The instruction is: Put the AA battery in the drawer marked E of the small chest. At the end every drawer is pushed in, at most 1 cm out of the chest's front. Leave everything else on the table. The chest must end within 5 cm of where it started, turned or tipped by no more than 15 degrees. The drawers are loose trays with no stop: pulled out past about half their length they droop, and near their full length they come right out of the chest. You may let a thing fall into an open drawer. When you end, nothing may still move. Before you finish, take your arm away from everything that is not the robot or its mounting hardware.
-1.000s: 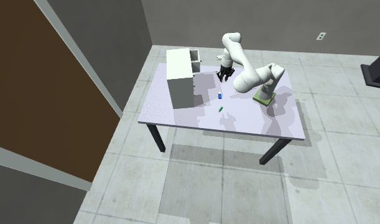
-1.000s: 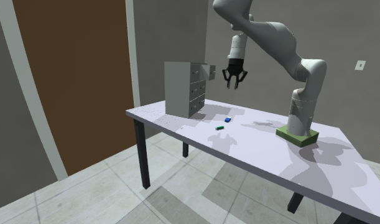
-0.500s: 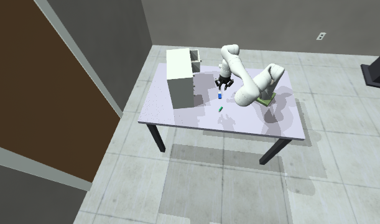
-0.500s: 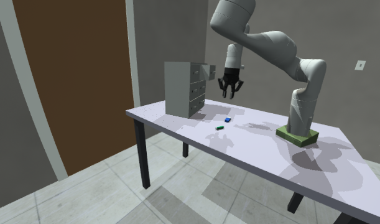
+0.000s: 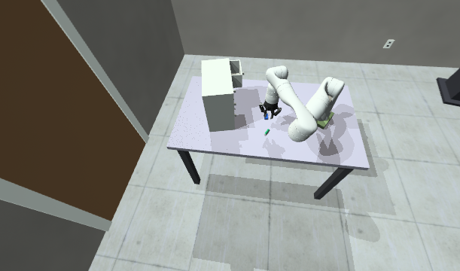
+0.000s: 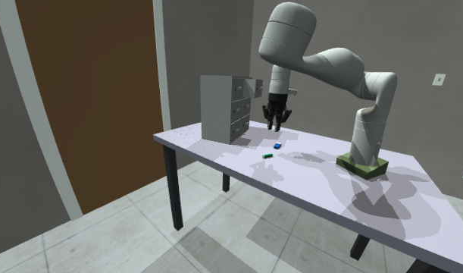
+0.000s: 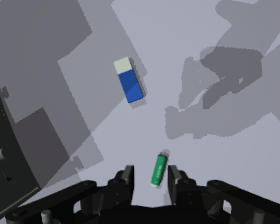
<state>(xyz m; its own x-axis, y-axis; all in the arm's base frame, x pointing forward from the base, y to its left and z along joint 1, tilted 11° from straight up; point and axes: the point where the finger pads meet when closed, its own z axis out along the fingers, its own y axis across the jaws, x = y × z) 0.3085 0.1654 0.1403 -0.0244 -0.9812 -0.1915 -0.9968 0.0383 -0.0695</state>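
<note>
The green AA battery lies 130 mm below my hand, 30 mm to the left of it and 10 mm behind it. The rest, counted from my hand: blue block (130 mm below, 110 mm to the right, 30 mm ahead); then drawer (300 mm ahead, 130 mm to the right, 120 mm above).
</note>
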